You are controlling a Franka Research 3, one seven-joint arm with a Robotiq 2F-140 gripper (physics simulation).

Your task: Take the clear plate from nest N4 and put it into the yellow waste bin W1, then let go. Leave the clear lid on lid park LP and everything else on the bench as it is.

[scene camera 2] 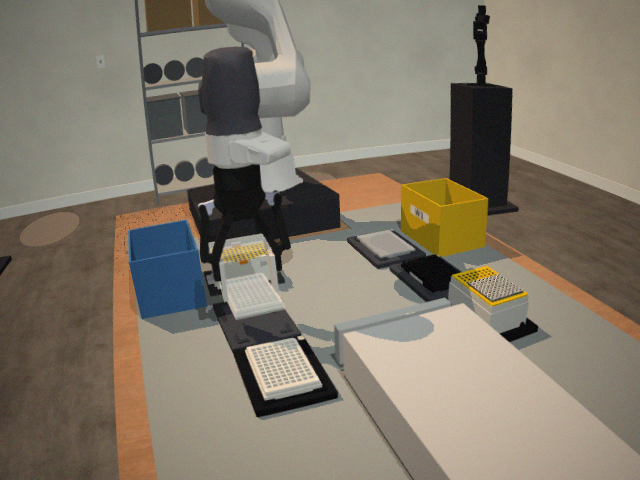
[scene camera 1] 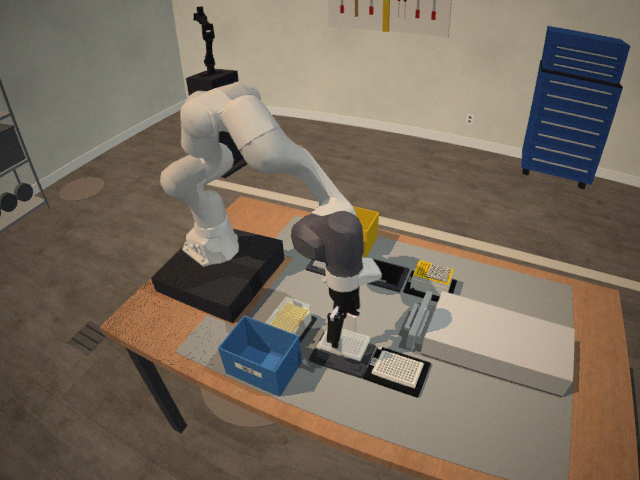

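The clear plate (scene camera 1: 347, 345) (scene camera 2: 253, 295) is between the fingers of my gripper (scene camera 1: 341, 336) (scene camera 2: 250, 284), which is shut on it. The plate is roughly level and appears slightly raised over the dark nest N4 (scene camera 1: 338, 361) (scene camera 2: 257, 329). The yellow waste bin W1 (scene camera 1: 370, 232) (scene camera 2: 462, 224) stands at the far side of the bench, well away from the gripper; the arm partly hides it in scene camera 1. The clear lid (scene camera 2: 386, 243) lies on the dark lid park LP (scene camera 2: 381, 262), beside the yellow bin.
A blue bin (scene camera 1: 258, 356) (scene camera 2: 168, 281) and a yellow-topped tip box (scene camera 1: 289, 316) (scene camera 2: 245, 253) stand near the gripper. A white plate (scene camera 1: 398, 368) (scene camera 2: 283, 367) adjoins N4. A black plate (scene camera 2: 430, 272), another tip box (scene camera 1: 433, 276) (scene camera 2: 491, 297) and a large pale instrument (scene camera 1: 506, 335) (scene camera 2: 465, 382) stand beyond.
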